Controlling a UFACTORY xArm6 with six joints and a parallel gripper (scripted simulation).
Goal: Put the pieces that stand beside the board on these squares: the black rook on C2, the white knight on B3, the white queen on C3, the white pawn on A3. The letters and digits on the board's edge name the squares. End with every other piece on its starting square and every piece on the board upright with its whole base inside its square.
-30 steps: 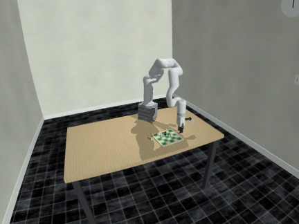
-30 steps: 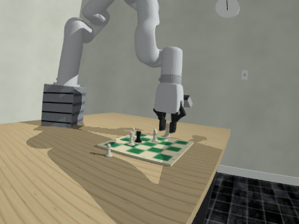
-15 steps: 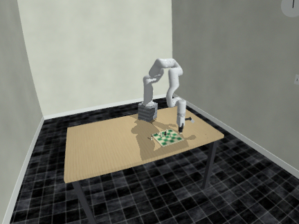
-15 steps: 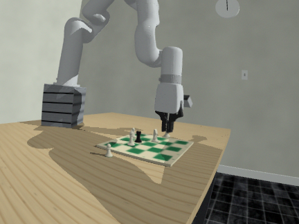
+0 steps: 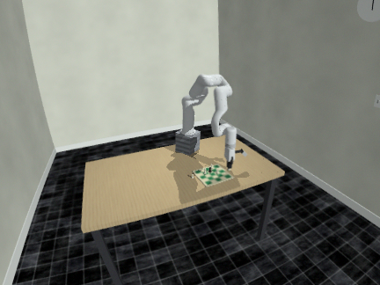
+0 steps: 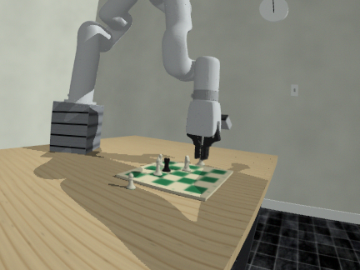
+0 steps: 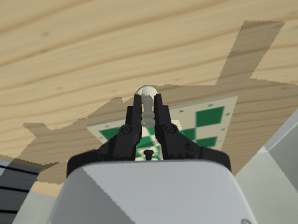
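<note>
The black rook lies 20 mm behind my hand, 140 mm to the right of it and 20 mm below it. From my hand the other things lie so: chessboard: 10 mm ahead, 140 mm to the right, 40 mm below; white knight: 20 mm behind, 180 mm to the right, 10 mm below.
</note>
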